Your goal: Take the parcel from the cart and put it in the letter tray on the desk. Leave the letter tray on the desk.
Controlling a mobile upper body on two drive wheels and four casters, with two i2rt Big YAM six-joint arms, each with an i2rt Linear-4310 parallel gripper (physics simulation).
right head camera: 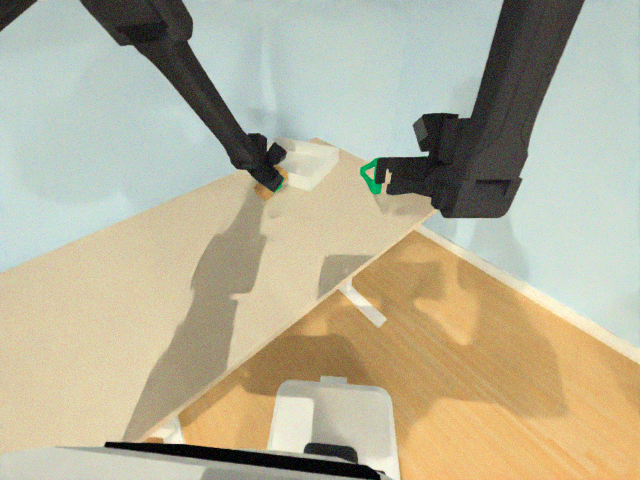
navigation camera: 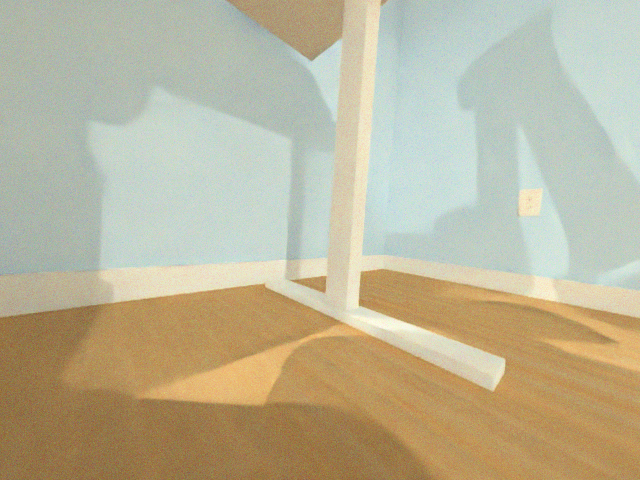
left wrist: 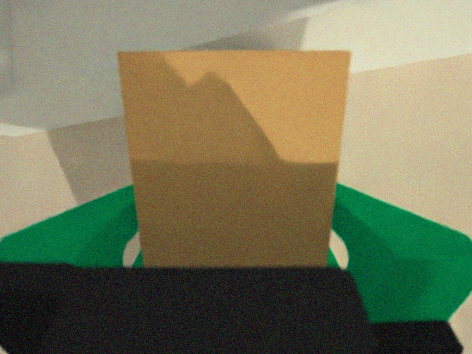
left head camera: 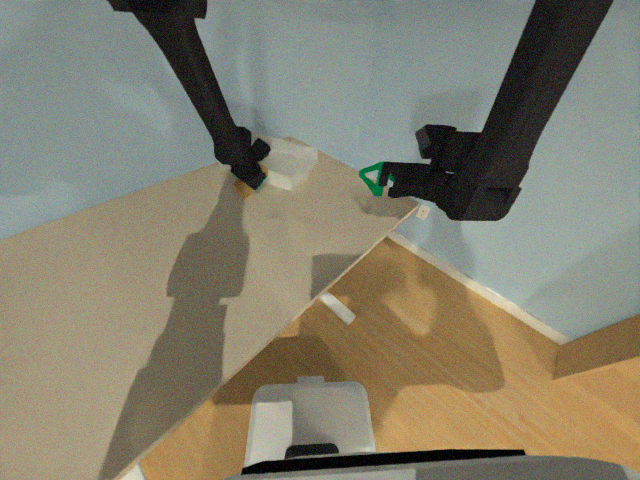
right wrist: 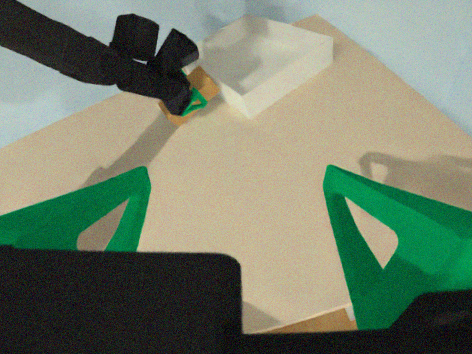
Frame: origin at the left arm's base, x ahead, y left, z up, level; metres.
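Where they show: left gripper, between the fingertips: (right head camera: 275, 183) (left wrist: 235, 175) (left head camera: 254, 180) (right wrist: 200, 96); right gripper, between the fingertips: (right head camera: 377, 169) (left head camera: 373, 172) (right wrist: 236, 175).
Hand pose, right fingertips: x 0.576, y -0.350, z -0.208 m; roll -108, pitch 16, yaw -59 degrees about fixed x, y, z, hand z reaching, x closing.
Each offset is from my right fingertips to the top centre of the thing. "spot": to the spot under its first point. Level surfaces: height alone.
The orange-brown box-shaped parcel {dx +0.260, dy +0.359, dz -0.150 m} (left head camera: 242, 190) (right head camera: 264, 191) (left wrist: 235, 125) (right wrist: 206, 82) is held in my left gripper (left head camera: 249, 178) (right head camera: 271, 180) (left wrist: 235, 175) (right wrist: 200, 96), which is shut on it. It is beside the near-left side of the white letter tray {dx +0.456, dy +0.311, dz -0.189 m} (left head camera: 281, 180) (right head camera: 305, 181) (right wrist: 290, 79), outside its walls. Whether the parcel touches the tray or the desk, I cannot tell. The tray stands on the beige desk {dz -0.252 m} (left head camera: 103, 258) (right head camera: 103, 310) (right wrist: 275, 200) near its far corner. My right gripper (left head camera: 373, 178) (right head camera: 371, 175) (right wrist: 236, 175) is open and empty above the desk's right part. The cart does not show.
Blue walls (left head camera: 336, 62) (right head camera: 336, 62) stand behind the desk. In the navigation camera, a white desk leg {spot: dx +0.362, dy +0.082, dz -0.805 m} (navigation camera: 348, 165) rises from a long foot (navigation camera: 423, 341). A pale rounded body (left head camera: 330, 413) (right head camera: 351, 413) is at the bottom of both head views, near the desk edge.
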